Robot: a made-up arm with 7 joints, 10 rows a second.
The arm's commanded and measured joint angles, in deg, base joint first. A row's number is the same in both.
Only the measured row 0 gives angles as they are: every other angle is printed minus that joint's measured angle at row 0.
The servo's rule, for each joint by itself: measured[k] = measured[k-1] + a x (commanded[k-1-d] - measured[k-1]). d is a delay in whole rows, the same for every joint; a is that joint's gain. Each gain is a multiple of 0.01, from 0.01 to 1. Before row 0 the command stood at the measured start. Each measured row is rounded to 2 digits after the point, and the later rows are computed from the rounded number. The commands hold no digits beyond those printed.
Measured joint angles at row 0:
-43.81 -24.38 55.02 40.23 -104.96 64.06 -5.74
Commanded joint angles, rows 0 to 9:
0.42 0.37 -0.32 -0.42 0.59 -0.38 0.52
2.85 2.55 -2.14 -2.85 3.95 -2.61 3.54
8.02 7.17 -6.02 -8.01 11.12 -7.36 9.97
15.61 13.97 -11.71 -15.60 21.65 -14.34 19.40
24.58 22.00 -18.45 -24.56 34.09 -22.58 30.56
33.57 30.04 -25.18 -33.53 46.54 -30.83 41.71
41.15 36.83 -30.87 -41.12 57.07 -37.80 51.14
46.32 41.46 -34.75 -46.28 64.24 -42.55 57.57
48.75 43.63 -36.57 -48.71 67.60 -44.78 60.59
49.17 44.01 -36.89 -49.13 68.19 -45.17 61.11
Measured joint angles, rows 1 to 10:
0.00 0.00 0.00 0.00 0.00 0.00 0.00
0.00 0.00 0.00 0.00 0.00 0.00 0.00
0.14 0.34 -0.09 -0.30 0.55 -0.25 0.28
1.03 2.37 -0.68 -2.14 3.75 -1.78 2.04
3.34 6.79 -2.23 -6.37 10.68 -5.41 6.32
7.39 13.40 -4.98 -13.02 20.99 -11.21 13.38
13.06 21.31 -8.89 -21.33 33.30 -18.60 22.66
19.83 29.34 -13.61 -30.11 45.75 -26.55 32.95
26.87 36.23 -18.62 -38.04 56.39 -33.86 42.77
33.29 41.04 -23.30 -43.97 63.77 -39.51 50.76
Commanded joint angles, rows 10 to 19:
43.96 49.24 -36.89 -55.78 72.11 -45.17 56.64
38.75 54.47 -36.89 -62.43 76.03 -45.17 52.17
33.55 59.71 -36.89 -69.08 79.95 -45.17 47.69
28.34 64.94 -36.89 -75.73 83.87 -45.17 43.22
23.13 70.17 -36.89 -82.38 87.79 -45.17 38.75
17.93 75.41 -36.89 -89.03 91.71 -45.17 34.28
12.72 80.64 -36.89 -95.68 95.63 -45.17 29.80
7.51 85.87 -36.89 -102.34 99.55 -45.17 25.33
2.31 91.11 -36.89 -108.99 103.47 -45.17 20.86
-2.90 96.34 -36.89 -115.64 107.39 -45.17 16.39
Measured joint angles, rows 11 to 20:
38.39 43.42 -27.15 -47.38 67.37 -42.94 56.07
41.95 43.96 -29.97 -48.64 68.14 -44.39 58.79
42.61 48.82 -31.98 -53.78 71.87 -44.90 57.63
41.34 54.02 -33.40 -60.01 75.78 -45.08 54.68
38.77 59.25 -34.41 -66.54 79.70 -45.14 50.91
35.33 64.48 -35.13 -73.16 83.62 -45.16 46.76
31.30 69.71 -35.64 -79.80 87.54 -45.17 42.43
26.89 74.95 -36.00 -86.45 91.46 -45.17 38.03
22.21 80.18 -36.26 -93.10 95.38 -45.17 33.59
17.36 85.41 -36.44 -99.75 99.30 -45.17 29.13

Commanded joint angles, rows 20 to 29:
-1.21 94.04 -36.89 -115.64 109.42 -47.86 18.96
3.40 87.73 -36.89 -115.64 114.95 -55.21 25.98
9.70 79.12 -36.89 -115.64 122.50 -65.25 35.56
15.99 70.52 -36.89 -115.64 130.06 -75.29 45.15
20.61 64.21 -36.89 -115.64 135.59 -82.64 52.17
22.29 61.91 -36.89 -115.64 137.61 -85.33 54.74
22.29 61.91 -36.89 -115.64 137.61 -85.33 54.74
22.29 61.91 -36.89 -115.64 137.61 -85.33 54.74
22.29 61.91 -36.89 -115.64 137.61 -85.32 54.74
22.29 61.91 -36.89 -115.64 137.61 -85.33 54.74
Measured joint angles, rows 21 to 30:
12.39 90.65 -36.57 -106.40 103.22 -45.17 24.66
7.34 95.88 -36.66 -113.05 107.14 -45.17 20.19
4.52 94.19 -36.73 -114.91 109.28 -46.92 19.53
4.15 88.25 -36.78 -115.44 114.61 -52.31 23.01
5.98 79.85 -36.81 -115.58 122.03 -60.72 29.79
9.28 71.27 -36.83 -115.62 129.58 -70.19 38.08
13.02 64.77 -36.85 -115.63 135.23 -78.28 45.69
16.08 62.14 -36.86 -115.64 137.47 -82.86 50.58
18.13 61.93 -36.87 -115.64 137.60 -84.47 52.83
19.50 61.91 -36.88 -115.64 137.61 -85.03 53.86

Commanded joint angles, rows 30 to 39:
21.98 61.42 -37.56 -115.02 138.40 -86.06 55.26
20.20 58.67 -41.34 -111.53 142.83 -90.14 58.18
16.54 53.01 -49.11 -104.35 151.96 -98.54 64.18
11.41 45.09 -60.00 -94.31 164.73 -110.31 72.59
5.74 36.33 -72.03 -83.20 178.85 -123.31 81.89
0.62 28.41 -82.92 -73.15 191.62 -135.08 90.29
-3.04 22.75 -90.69 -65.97 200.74 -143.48 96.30
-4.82 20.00 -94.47 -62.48 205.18 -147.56 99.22
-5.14 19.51 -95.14 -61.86 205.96 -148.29 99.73
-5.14 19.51 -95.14 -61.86 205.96 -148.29 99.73
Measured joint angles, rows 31 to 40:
20.42 61.91 -36.88 -115.64 137.61 -85.22 54.34
21.04 61.91 -36.88 -115.64 137.61 -85.29 54.56
21.35 61.46 -37.08 -115.19 138.35 -85.79 54.94
20.97 58.89 -38.32 -112.55 142.56 -88.62 56.69
19.51 53.48 -41.45 -106.65 151.40 -95.07 60.73
16.84 45.76 -46.83 -97.77 163.93 -104.98 67.13
13.18 37.08 -54.14 -87.28 177.95 -116.89 75.10
9.04 29.10 -62.49 -77.11 190.80 -128.71 83.30
5.05 23.26 -70.67 -69.09 200.14 -138.31 90.32
1.79 20.26 -77.57 -64.33 204.88 -144.32 95.13

